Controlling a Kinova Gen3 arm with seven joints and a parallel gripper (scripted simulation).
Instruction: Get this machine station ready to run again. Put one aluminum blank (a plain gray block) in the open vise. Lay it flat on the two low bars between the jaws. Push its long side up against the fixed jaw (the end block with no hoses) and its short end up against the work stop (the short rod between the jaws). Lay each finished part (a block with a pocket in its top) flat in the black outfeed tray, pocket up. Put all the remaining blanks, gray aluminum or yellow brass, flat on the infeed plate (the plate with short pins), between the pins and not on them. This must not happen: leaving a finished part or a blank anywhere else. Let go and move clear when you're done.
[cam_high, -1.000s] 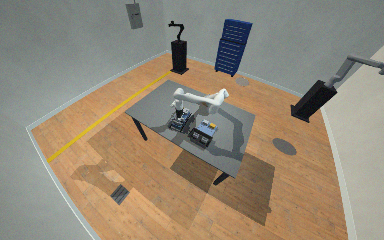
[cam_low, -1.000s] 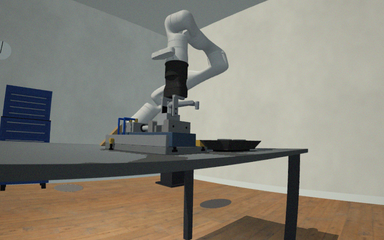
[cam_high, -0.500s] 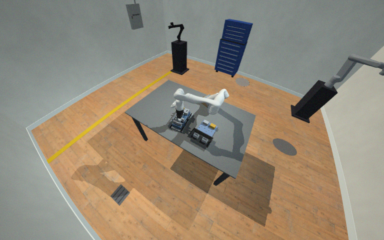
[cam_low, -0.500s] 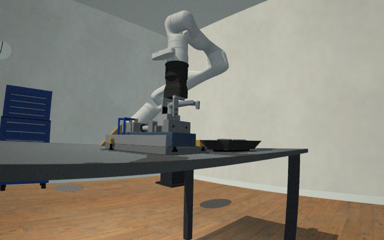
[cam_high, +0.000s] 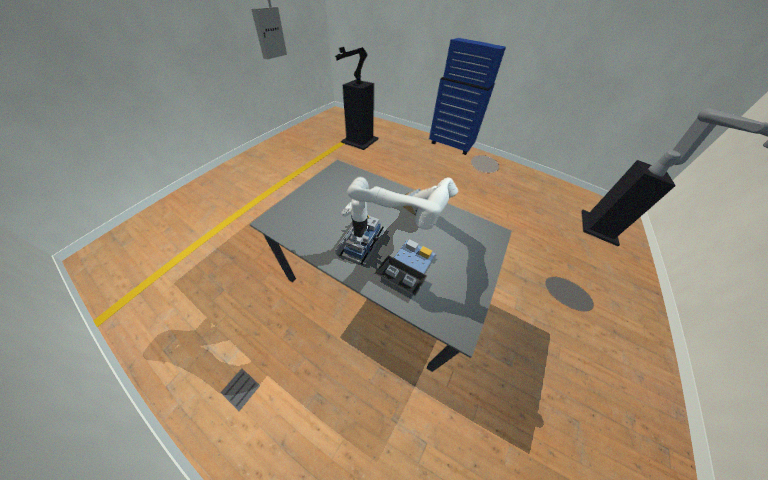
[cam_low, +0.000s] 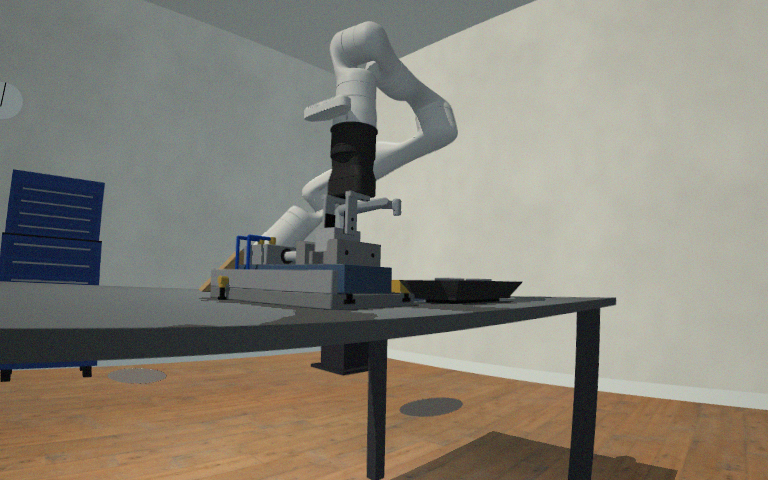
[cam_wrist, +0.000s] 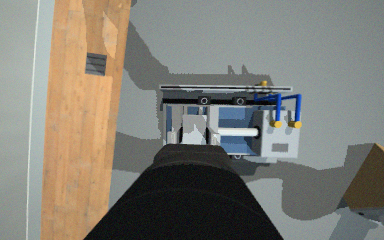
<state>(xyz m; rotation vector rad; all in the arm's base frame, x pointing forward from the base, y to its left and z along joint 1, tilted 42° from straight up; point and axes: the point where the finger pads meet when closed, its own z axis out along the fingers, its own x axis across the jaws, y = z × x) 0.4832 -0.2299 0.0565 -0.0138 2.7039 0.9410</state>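
My gripper is now 30 mm above the gray blank. From my hand the other things lie so: yellow brass blank: 350 mm to the left, 170 mm behind, 100 mm below.
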